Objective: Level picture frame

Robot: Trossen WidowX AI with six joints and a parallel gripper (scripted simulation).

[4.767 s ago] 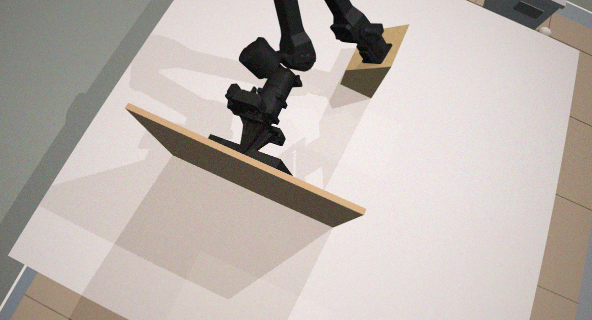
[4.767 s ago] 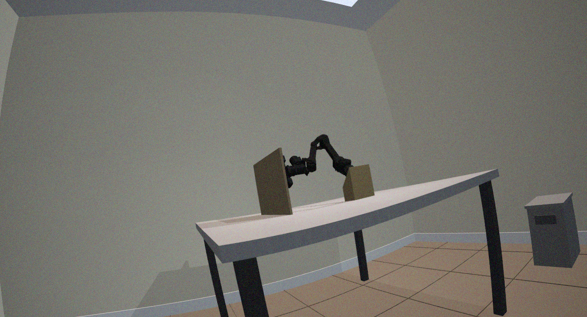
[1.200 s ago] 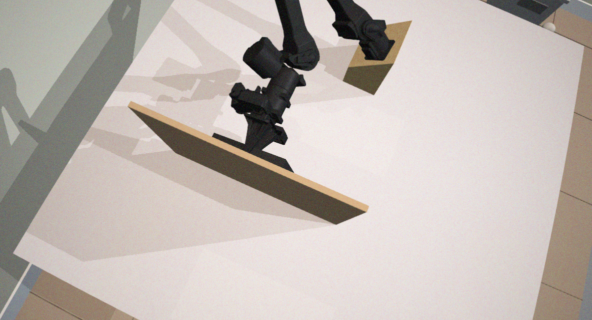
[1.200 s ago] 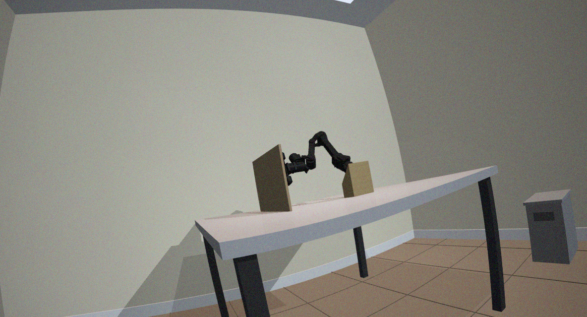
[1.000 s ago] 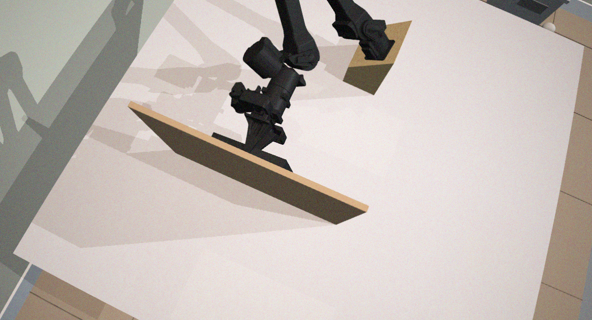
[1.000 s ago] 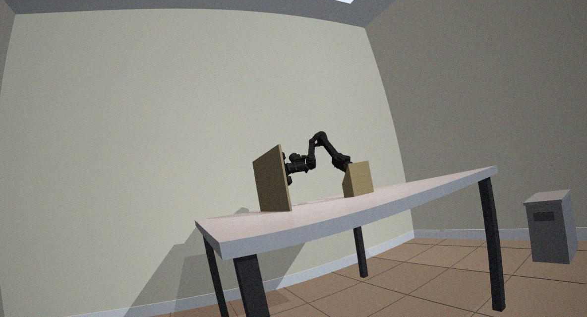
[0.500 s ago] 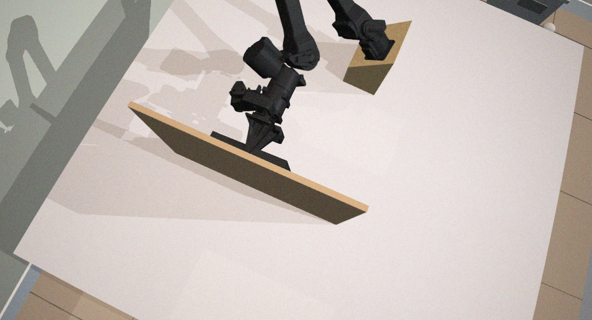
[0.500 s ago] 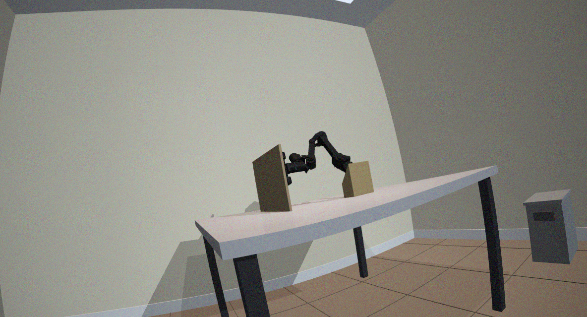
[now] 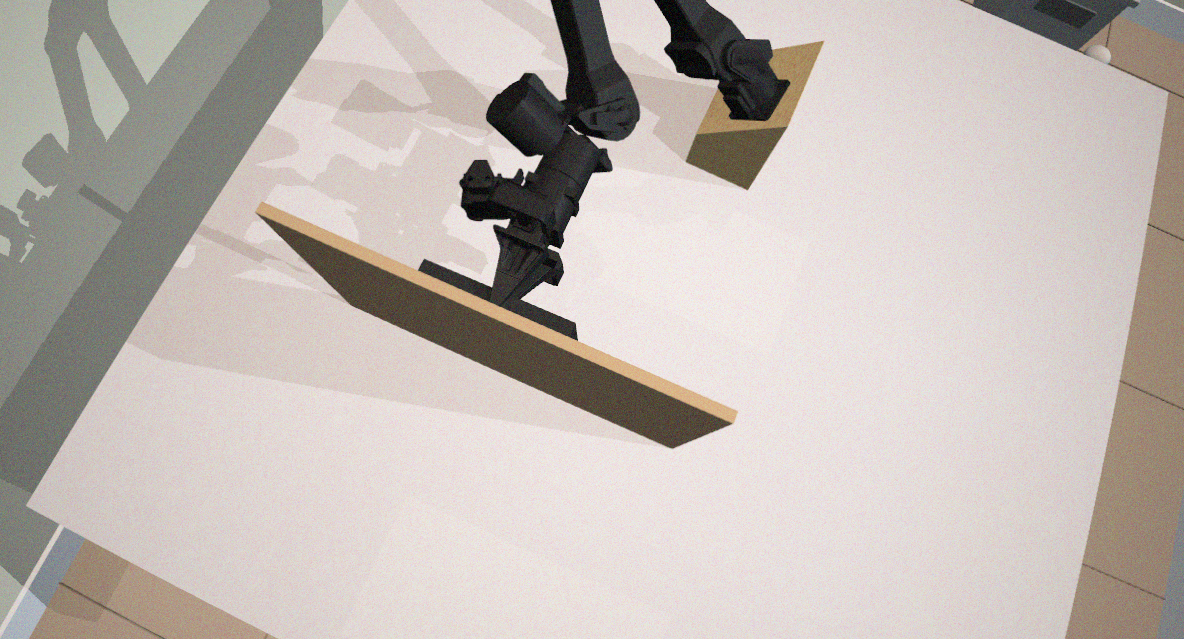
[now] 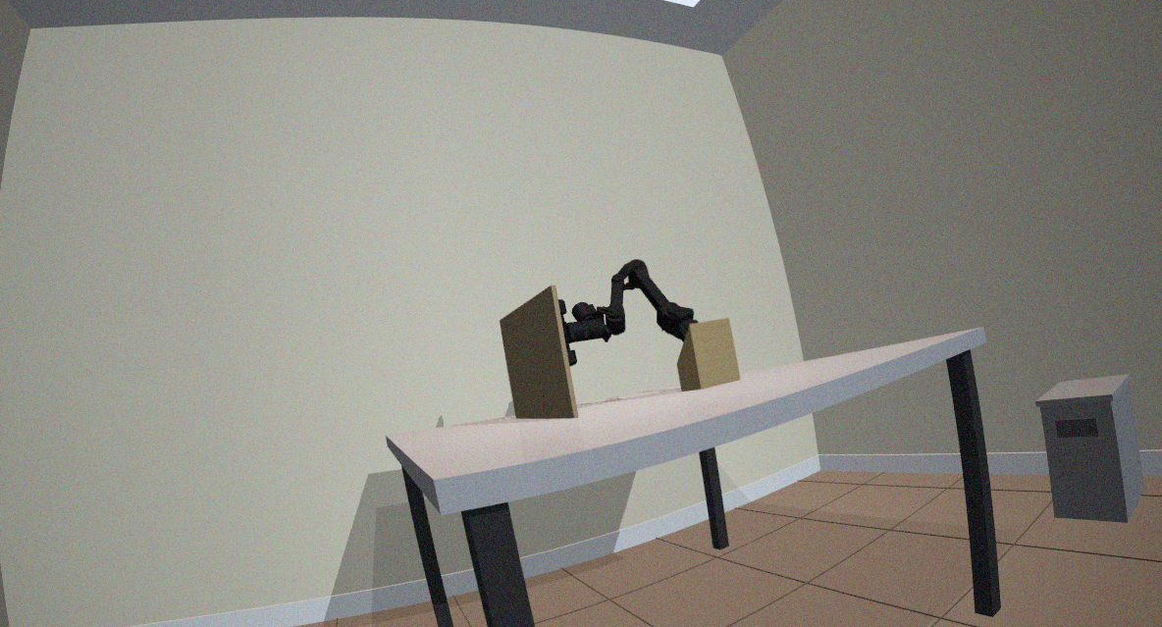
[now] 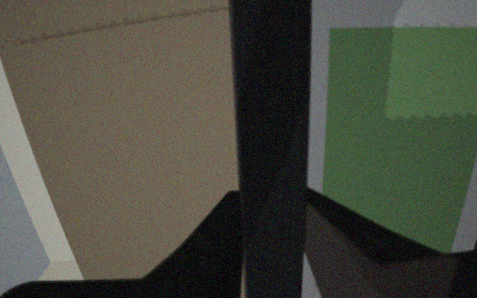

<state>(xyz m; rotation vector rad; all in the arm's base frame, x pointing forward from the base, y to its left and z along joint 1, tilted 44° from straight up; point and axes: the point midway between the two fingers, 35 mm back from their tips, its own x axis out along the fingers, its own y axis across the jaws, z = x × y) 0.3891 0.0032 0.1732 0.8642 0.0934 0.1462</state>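
Now: gripper tip 5 cm above the black picture frame. Also, from my gripper tip: wooden wall panel (7 cm below, 1 cm to the left, 1 cm ahead).
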